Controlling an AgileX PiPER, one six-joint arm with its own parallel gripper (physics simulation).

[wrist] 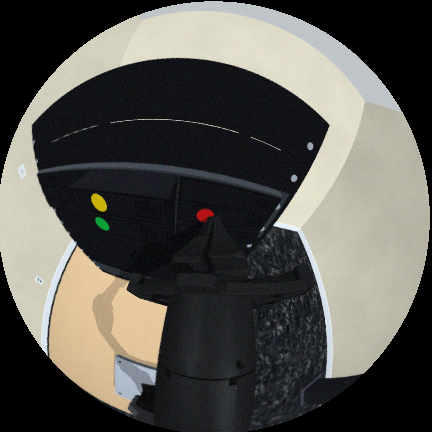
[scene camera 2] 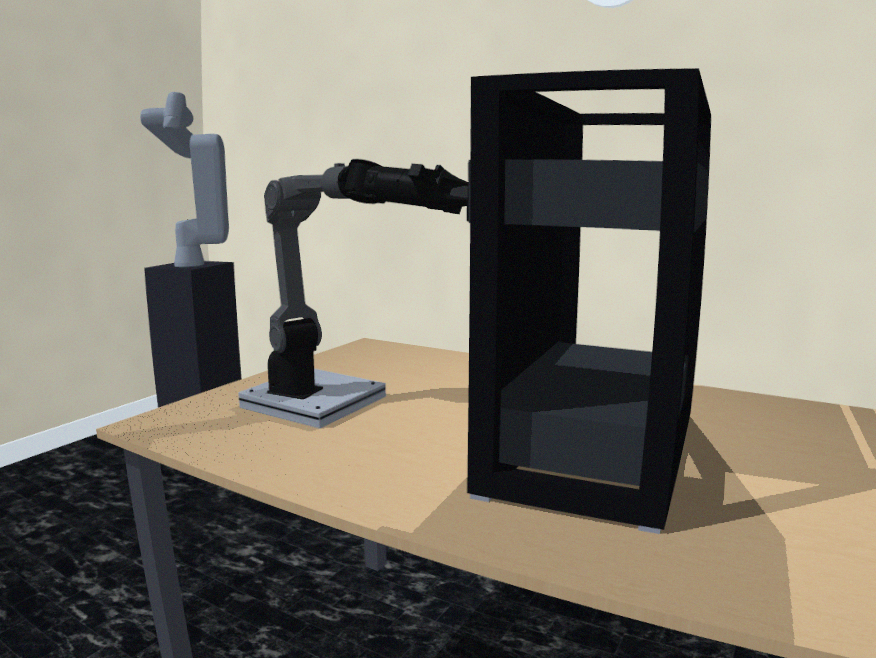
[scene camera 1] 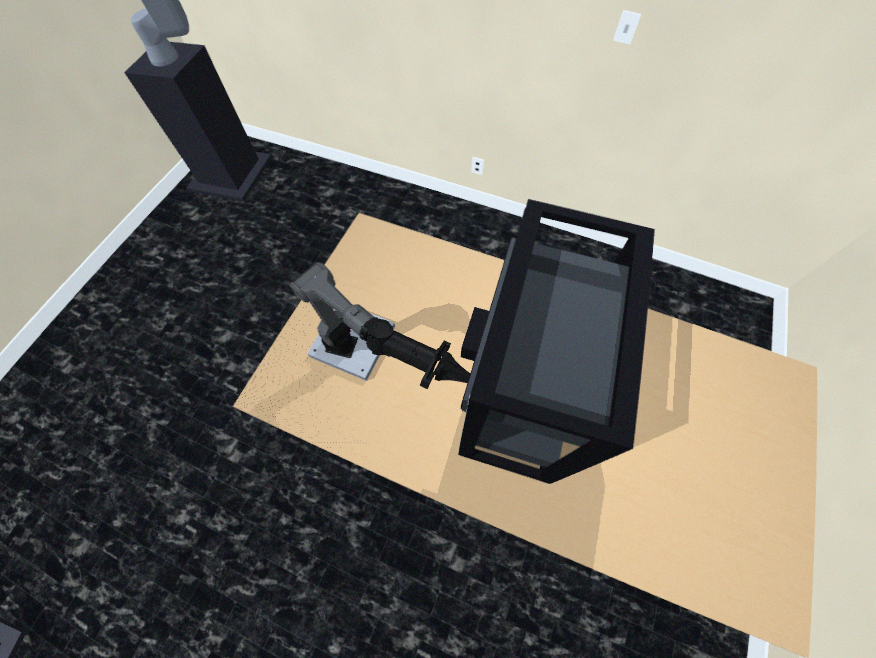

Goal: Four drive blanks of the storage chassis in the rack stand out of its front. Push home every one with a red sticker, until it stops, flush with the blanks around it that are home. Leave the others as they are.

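My gripper (scene camera 1: 467, 377) (scene camera 2: 465, 192) (wrist: 215, 222) is shut, its tips at the front of the upper storage chassis (scene camera 1: 580, 332) (scene camera 2: 587, 194) (wrist: 165, 166). In the wrist view the tips are just below a red sticker (wrist: 205, 215), on a blank right of the divider whose face looks about level with the chassis front. The fingers hide the area below it; no second red sticker shows. Left of the divider, a blank with a yellow sticker (wrist: 99, 202) stands out. A green sticker (wrist: 102, 224) is on the blank directly below, which also seems to stand out. Contact at the tips cannot be made out.
The black rack (scene camera 1: 506, 311) (scene camera 2: 485, 283) (wrist: 180, 90) stands on the wooden table (scene camera 1: 396, 247) (scene camera 2: 396, 460). A dark unit (scene camera 2: 566, 432) sits low in the rack. A second, grey arm (scene camera 1: 159, 42) (scene camera 2: 208, 184) stands on a dark pedestal (scene camera 1: 191, 113) (scene camera 2: 191, 318) farther back.
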